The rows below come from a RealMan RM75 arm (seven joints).
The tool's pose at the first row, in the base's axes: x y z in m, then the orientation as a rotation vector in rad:
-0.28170 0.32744 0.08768 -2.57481 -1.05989 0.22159
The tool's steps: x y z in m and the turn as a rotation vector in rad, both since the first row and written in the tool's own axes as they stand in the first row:
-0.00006 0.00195 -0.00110 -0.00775 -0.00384 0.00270
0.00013 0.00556 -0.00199 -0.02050 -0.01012 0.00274
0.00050 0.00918 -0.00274 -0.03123 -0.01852 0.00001
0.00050 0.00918 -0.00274 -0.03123 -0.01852 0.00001
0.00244 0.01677 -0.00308 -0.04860 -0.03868 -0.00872
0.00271 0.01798 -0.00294 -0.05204 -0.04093 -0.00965
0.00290 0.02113 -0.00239 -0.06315 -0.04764 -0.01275
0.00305 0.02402 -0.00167 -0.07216 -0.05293 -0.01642
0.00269 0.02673 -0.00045 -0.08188 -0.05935 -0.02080
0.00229 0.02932 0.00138 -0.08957 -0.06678 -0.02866
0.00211 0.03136 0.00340 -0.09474 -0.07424 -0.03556
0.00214 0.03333 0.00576 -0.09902 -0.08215 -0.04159
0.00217 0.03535 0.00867 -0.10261 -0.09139 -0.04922
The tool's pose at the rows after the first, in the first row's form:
-0.28017 0.32583 0.08797 -2.58385 -1.06073 0.22362
-0.27745 0.32335 0.08745 -2.59614 -1.06768 0.22582
-0.27462 0.32103 0.08679 -2.60531 -1.07818 0.23109
-0.27462 0.32103 0.08679 -2.60531 -1.07818 0.23109
-0.26821 0.31729 0.08425 -2.61841 -1.10310 0.24733
-0.26727 0.31672 0.08367 -2.62122 -1.10641 0.24844
-0.26523 0.31492 0.08198 -2.63013 -1.11704 0.25129
-0.26344 0.31330 0.08023 -2.63660 -1.12712 0.25310
-0.26226 0.31156 0.07809 -2.64339 -1.13883 0.25591
-0.26135 0.31004 0.07543 -2.64631 -1.15464 0.26017
-0.26070 0.30908 0.07280 -2.64753 -1.16827 0.26595
-0.26003 0.30841 0.06988 -2.64849 -1.18060 0.27302
-0.25949 0.30784 0.06642 -2.64791 -1.19522 0.28182

